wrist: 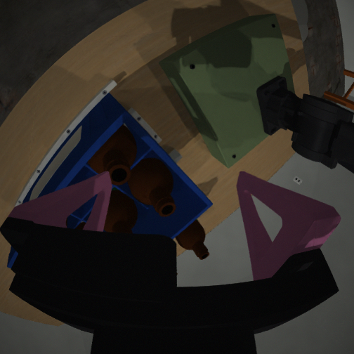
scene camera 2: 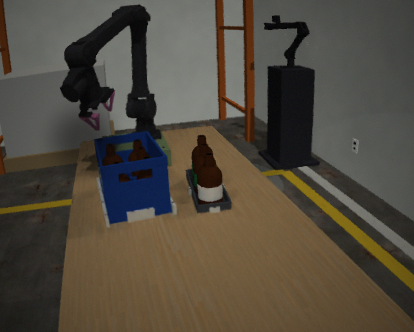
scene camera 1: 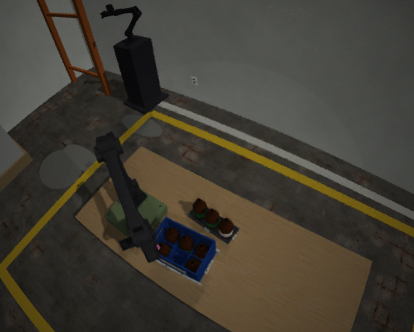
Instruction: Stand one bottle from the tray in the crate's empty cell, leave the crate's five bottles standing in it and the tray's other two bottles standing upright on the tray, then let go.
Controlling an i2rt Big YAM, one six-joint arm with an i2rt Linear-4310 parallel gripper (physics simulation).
Observation:
I see my gripper [scene camera 2: 103, 120], a green-labelled brown bottle [wrist: 192, 237] and a white-labelled bottle [wrist: 117, 154].
My gripper also shows in the wrist view [wrist: 173, 178].

